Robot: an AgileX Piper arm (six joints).
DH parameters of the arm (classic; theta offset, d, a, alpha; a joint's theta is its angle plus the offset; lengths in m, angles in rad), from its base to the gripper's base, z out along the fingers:
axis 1: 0 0.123 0 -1.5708
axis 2: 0.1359 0 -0.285 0
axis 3: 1.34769 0 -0.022 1.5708
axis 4: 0 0.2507 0 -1.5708
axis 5: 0 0 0 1.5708
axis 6: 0 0.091 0 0
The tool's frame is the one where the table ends.
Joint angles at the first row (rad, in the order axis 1, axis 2, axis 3, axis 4, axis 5, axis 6):
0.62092 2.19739 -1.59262 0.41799 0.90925 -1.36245
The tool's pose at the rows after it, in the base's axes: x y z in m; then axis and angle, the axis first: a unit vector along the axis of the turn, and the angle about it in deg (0 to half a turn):
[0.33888 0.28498 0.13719 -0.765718 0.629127 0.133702 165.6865]
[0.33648 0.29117 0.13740 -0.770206 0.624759 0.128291 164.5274]
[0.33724 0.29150 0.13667 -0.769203 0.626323 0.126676 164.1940]
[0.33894 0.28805 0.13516 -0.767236 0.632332 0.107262 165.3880]
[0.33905 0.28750 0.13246 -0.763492 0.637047 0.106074 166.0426]
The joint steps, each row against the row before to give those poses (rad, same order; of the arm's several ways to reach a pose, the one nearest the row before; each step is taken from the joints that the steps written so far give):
0.01391 0.00472 -0.00001 -0.00921 -0.00224 0.00002
0.01603 -0.00001 0.00002 -0.00191 -0.02595 -0.00002
0.00002 0.00187 0.00000 -0.00001 -0.00890 0.00187
-0.00002 0.00050 -0.00002 -0.05817 0.00000 0.04611
0.00001 0.00562 0.00001 -0.00844 0.00232 0.01669

